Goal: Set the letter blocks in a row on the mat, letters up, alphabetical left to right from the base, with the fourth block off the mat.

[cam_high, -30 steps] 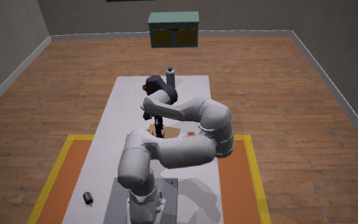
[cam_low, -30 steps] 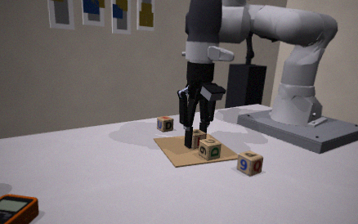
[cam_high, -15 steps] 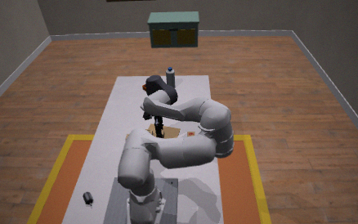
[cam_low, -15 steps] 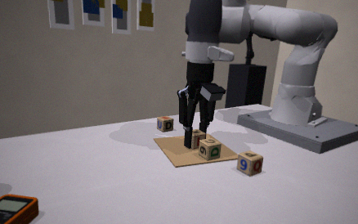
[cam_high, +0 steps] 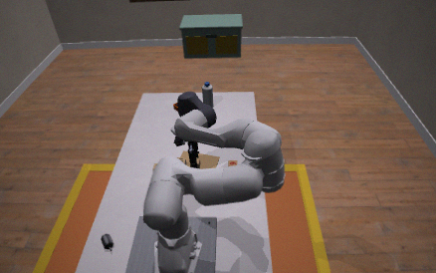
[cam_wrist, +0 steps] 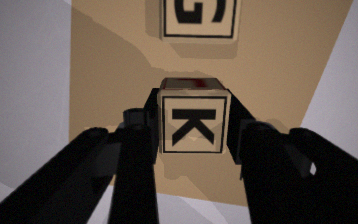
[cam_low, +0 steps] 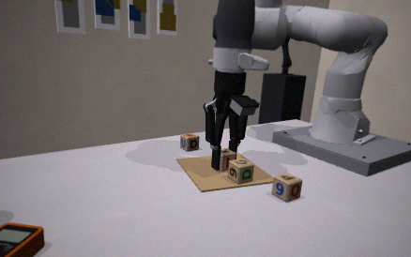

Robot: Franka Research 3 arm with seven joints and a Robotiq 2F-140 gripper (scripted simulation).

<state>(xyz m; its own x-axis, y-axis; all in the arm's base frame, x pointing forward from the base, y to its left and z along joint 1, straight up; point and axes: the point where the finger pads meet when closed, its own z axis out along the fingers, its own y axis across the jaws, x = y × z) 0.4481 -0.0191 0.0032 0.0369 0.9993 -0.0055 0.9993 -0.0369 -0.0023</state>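
Now: hand 40 mm above the tan mat. From my hand the other things lie so: small dark object (440 mm behind, 310 mm to the left, 20 mm below); then block (190 mm to the right, 20 mm below, 10 mm behind); then grey can (530 mm ahead, 40 mm above, 30 mm to the right).
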